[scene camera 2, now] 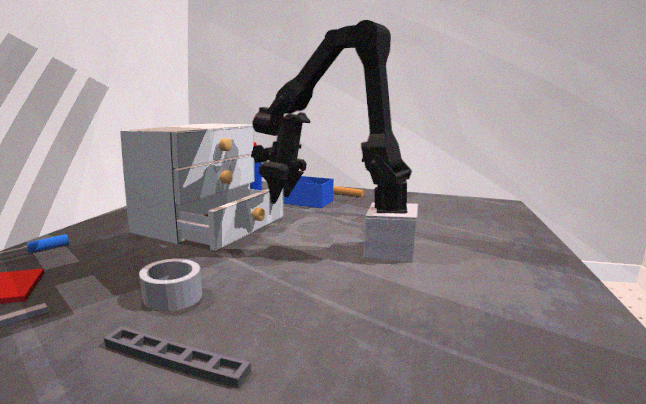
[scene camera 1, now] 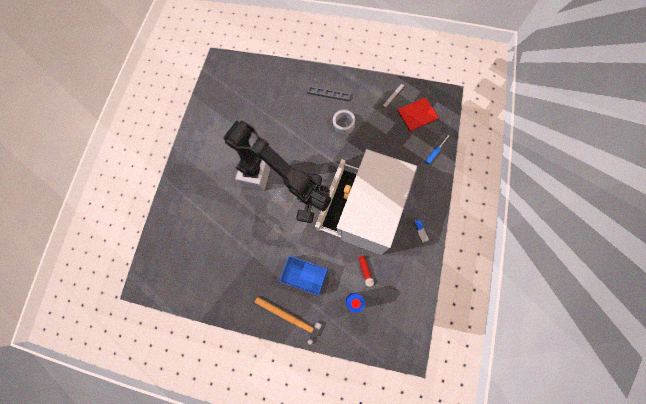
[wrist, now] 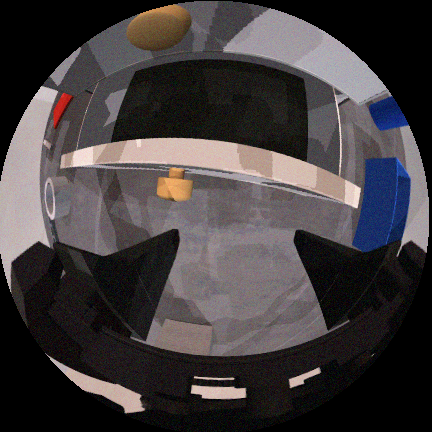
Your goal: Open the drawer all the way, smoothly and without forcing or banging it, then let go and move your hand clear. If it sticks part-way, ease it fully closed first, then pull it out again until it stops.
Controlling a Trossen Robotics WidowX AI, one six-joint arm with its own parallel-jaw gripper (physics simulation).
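Places are measured from the arm's base along level axes (x back, y right, z up), in centimetres.
Where they show: gripper, fingertip midpoint: (scene camera 2: 280, 200) (wrist: 239, 235); arm's base, link origin: (scene camera 2: 391, 209) (scene camera 1: 251, 170).
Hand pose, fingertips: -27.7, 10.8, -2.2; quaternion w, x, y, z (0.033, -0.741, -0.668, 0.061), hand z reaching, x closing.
Observation:
Things, the pixels of their top centre, and the offset from my fingertips, as dx, dy, dz.
- white cabinet, top centre: (scene camera 2: 195, 127) (scene camera 1: 374, 195) -22.6, -0.5, +18.3
- blue bin, top centre: (wrist: 400, 215) (scene camera 2: 305, 179) (scene camera 1: 303, 275) +0.6, +29.1, -0.1
- white ring, top centre: (scene camera 2: 169, 270) (wrist: 48, 198) (scene camera 1: 343, 119) -8.2, -40.3, -2.7
- middle drawer's knob, top centre: (scene camera 2: 228, 171) -12.5, -3.0, +7.5
- hammer, top centre: (scene camera 1: 285, 318) +6.1, +46.6, -5.0
The white cabinet (scene camera 1: 380, 200) (scene camera 2: 150, 185) has three drawers. The bottom drawer (scene camera 1: 338, 175) (scene camera 2: 226, 229) (wrist: 215, 151) stands pulled out, its dark inside showing; the upper two are shut. Its round wooden knob (scene camera 2: 258, 214) (wrist: 175, 189) sticks out from the front panel. My gripper (scene camera 2: 281, 198) (wrist: 239, 235) is open and empty, fingers pointing down, in front of the drawer. In scene camera 2 the fingertips are a little above the knob's height. In the wrist view the knob lies ahead of the fingertips, left of the middle between them, not between the fingers. The arm hides the bottom knob in scene camera 1.
A blue bin (scene camera 1: 304, 275) (scene camera 2: 315, 192) (wrist: 382, 205) stands off the drawer's one side, a white ring (scene camera 1: 344, 121) (scene camera 2: 171, 285) (wrist: 50, 199) off the other. The middle drawer's knob (scene camera 2: 226, 176) is above the open drawer. A hammer (scene camera 1: 284, 315) lies beyond the bin.

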